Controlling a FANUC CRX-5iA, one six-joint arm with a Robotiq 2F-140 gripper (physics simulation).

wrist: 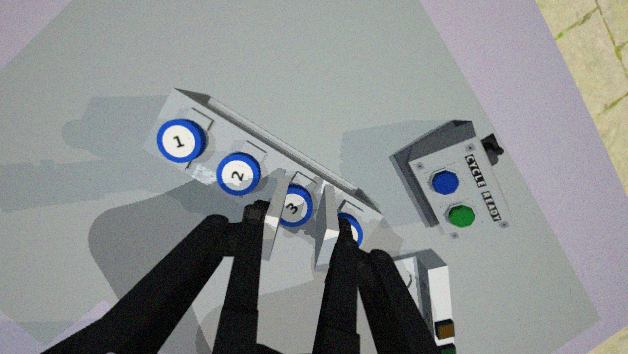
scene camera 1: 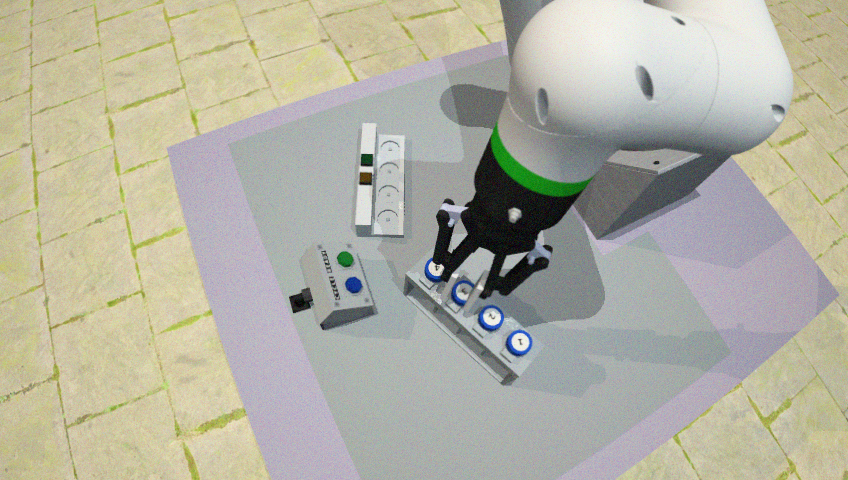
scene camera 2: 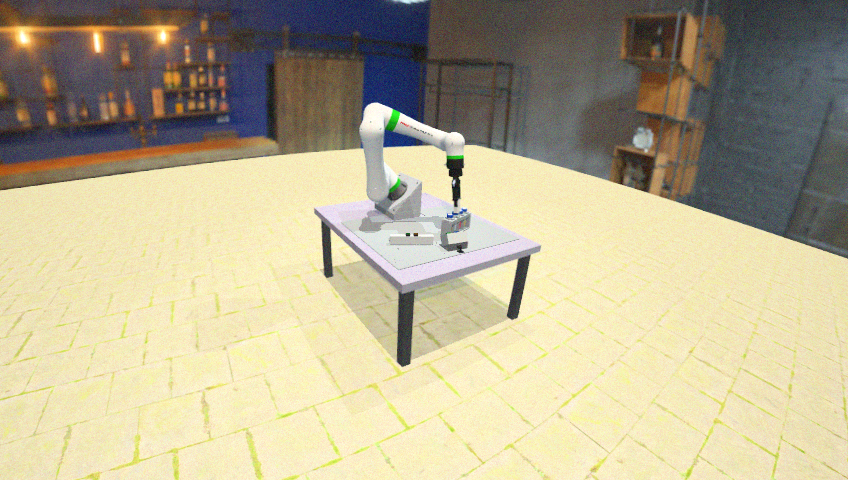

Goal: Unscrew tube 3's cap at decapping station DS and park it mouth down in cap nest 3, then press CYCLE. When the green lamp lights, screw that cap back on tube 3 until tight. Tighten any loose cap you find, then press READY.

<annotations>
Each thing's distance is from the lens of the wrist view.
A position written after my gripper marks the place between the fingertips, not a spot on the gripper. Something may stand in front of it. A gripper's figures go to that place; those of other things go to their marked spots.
my gripper (wrist: 303, 196): 23 cm
cap 3 (wrist: 298, 207): 24 cm
cap 1 (wrist: 179, 140): 24 cm
</annotations>
